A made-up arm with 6 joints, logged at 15 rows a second.
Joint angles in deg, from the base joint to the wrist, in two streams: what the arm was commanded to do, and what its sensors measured. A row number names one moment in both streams.
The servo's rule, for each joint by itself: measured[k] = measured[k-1] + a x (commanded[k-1-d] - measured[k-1]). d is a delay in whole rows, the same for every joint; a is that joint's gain. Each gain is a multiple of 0.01, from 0.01 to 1. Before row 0 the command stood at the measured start. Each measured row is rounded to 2 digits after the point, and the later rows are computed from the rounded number. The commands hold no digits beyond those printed.
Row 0, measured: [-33.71 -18.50 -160.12 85.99 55.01 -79.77]
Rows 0 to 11, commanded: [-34.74 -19.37 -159.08 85.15 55.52 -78.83]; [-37.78 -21.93 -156.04 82.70 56.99 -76.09]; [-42.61 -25.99 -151.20 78.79 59.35 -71.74]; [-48.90 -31.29 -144.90 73.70 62.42 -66.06]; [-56.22 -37.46 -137.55 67.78 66.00 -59.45]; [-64.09 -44.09 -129.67 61.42 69.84 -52.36]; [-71.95 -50.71 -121.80 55.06 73.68 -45.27]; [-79.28 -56.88 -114.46 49.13 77.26 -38.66]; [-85.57 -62.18 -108.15 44.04 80.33 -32.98]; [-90.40 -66.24 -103.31 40.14 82.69 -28.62]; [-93.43 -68.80 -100.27 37.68 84.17 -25.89]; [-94.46 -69.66 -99.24 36.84 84.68 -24.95]
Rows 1 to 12, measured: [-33.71 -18.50 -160.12 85.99 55.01 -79.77]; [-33.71 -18.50 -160.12 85.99 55.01 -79.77]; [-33.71 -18.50 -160.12 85.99 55.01 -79.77]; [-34.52 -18.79 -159.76 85.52 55.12 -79.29]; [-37.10 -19.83 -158.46 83.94 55.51 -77.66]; [-41.45 -21.86 -155.92 81.06 56.32 -74.64]; [-47.34 -24.97 -152.06 76.94 57.60 -70.26]; [-54.36 -29.09 -146.98 71.81 59.36 -64.75]; [-62.05 -34.04 -140.92 65.99 61.56 -58.43]; [-69.87 -39.54 -134.23 59.87 64.11 -51.72]; [-77.30 -45.26 -127.31 53.86 66.87 -45.06]; [-83.83 -50.84 -120.60 48.36 69.70 -38.90]
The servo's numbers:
d 3
a 0.79 0.33 0.35 0.56 0.21 0.51

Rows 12 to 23, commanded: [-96.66 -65.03 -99.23 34.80 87.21 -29.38]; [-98.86 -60.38 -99.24 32.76 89.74 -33.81]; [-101.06 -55.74 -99.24 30.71 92.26 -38.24]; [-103.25 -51.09 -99.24 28.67 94.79 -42.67]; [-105.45 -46.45 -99.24 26.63 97.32 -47.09]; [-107.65 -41.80 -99.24 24.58 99.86 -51.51]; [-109.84 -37.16 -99.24 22.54 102.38 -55.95]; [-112.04 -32.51 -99.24 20.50 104.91 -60.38]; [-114.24 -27.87 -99.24 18.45 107.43 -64.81]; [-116.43 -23.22 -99.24 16.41 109.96 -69.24]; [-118.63 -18.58 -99.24 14.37 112.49 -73.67]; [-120.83 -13.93 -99.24 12.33 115.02 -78.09]
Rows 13 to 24, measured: [-89.02 -55.92 -114.55 43.76 72.43 -33.66]; [-92.50 -60.17 -109.55 40.36 74.90 -29.70]; [-94.05 -63.30 -105.94 38.39 76.95 -27.28]; [-96.11 -63.87 -103.59 36.38 79.10 -28.35]; [-98.28 -62.72 -102.07 34.35 81.33 -31.13]; [-100.48 -60.42 -101.08 32.31 83.63 -34.76]; [-102.67 -57.34 -100.44 30.27 85.97 -38.79]; [-104.87 -53.75 -100.02 28.23 88.35 -43.02]; [-107.07 -49.81 -99.75 26.19 90.77 -47.35]; [-109.26 -45.64 -99.57 24.15 93.21 -51.74]; [-111.46 -41.31 -99.45 22.11 95.67 -56.15]; [-113.66 -36.87 -99.38 20.06 98.14 -60.57]
